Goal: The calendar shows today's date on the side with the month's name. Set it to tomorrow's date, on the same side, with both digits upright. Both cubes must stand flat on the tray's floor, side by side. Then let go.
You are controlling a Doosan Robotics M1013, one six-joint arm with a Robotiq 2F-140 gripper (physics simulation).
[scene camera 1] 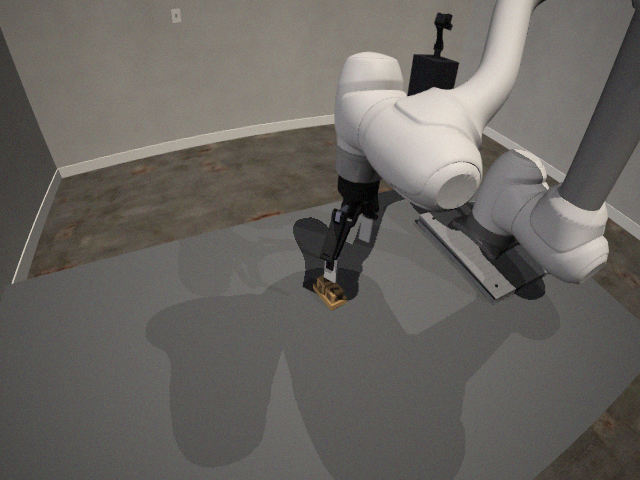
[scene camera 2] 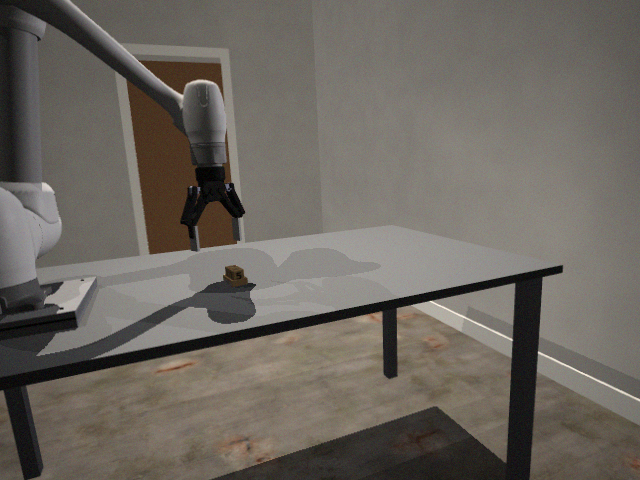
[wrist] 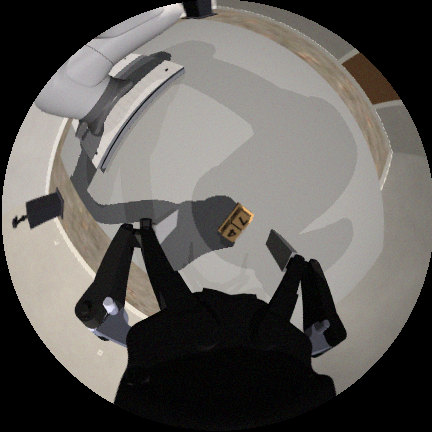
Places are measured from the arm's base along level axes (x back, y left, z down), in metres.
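Pixels of known places: gripper, fingertip midpoint: (scene camera 1: 348, 258) (scene camera 2: 217, 245) (wrist: 223, 227); arm's base at its link origin: (scene camera 1: 488, 232) (scene camera 2: 2, 307) (wrist: 102, 101).
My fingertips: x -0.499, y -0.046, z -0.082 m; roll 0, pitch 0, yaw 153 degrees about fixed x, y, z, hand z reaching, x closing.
Ahead of a thing's pixels: the offset from my fingertips to its top centre. Level surfaces: height alone.
A small wooden calendar tray (scene camera 1: 333, 306) (scene camera 2: 238, 282) stands on the table, with two wooden cubes side by side in it. In the wrist view, the top of one cube {dx -0.039, dy -0.021, dz +0.069 m} (wrist: 231, 232) reads 4 and the top of the other cube {dx -0.037, dy +0.014, dz +0.069 m} (wrist: 243, 219) reads 7. In scene camera 2, an end face of a cube (scene camera 2: 237, 275) reads 5. The upright digits on the long sides are too dark or hidden to read. My gripper (scene camera 1: 347, 251) (scene camera 2: 216, 245) (wrist: 223, 227) is open and empty, pointing down above the calendar, with its fingers spread wide and apart from the cubes.
The grey table {dz +0.111 m} (scene camera 1: 93, 361) (scene camera 2: 439, 258) (wrist: 280, 130) carries the arm's mounting plate (scene camera 1: 465, 258) (scene camera 2: 77, 297) (wrist: 135, 107), off to one side of the calendar. A black pedestal (scene camera 1: 433, 72) (wrist: 45, 209) stands beyond the table. The arm's shadow falls across the calendar.
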